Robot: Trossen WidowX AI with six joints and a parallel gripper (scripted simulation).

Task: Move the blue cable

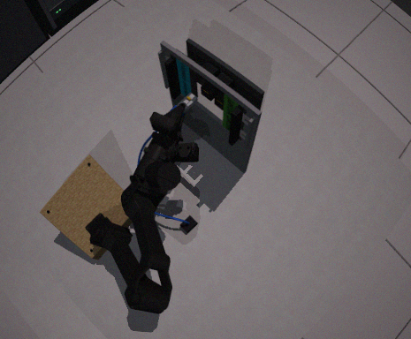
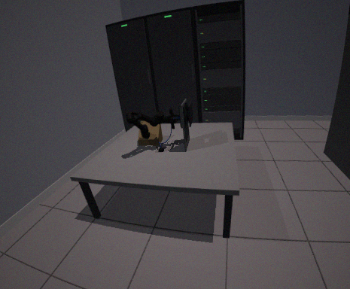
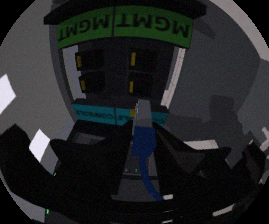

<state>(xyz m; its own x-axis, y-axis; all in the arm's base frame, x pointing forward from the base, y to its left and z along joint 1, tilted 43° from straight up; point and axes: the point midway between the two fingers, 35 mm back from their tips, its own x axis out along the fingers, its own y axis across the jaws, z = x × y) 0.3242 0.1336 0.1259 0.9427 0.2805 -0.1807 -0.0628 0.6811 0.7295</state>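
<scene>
Now: gripper tip right at the plug.
</scene>
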